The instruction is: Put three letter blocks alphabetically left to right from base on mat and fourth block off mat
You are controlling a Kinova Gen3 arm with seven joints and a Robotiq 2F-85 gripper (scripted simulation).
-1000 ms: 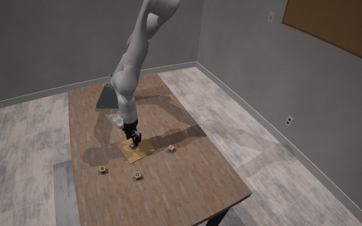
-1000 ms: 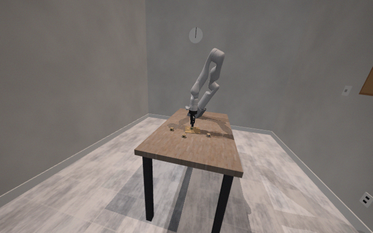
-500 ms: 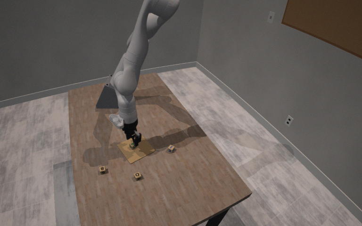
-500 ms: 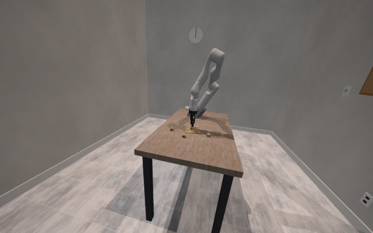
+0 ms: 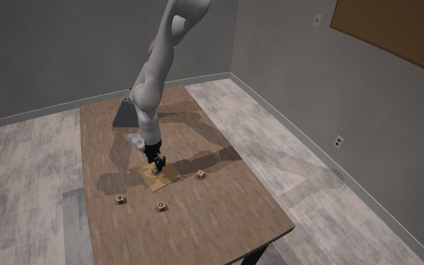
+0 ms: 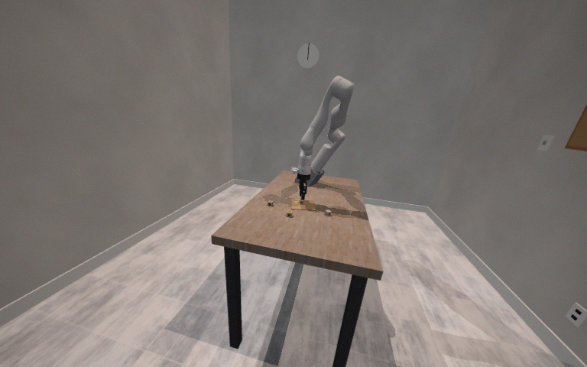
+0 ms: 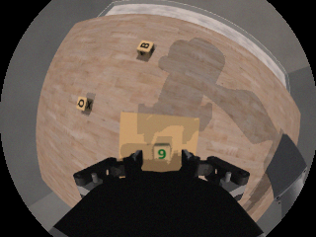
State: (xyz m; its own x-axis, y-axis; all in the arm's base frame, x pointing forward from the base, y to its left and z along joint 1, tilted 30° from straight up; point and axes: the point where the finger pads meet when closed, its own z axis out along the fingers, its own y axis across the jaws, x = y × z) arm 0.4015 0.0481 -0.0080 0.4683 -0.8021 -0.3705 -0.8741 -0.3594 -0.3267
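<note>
Now: the tan mat 1 cm to the left of my hand and 5 cm below it. From my hand the other things lie so: block 18 cm ahead, 4 cm below.
</note>
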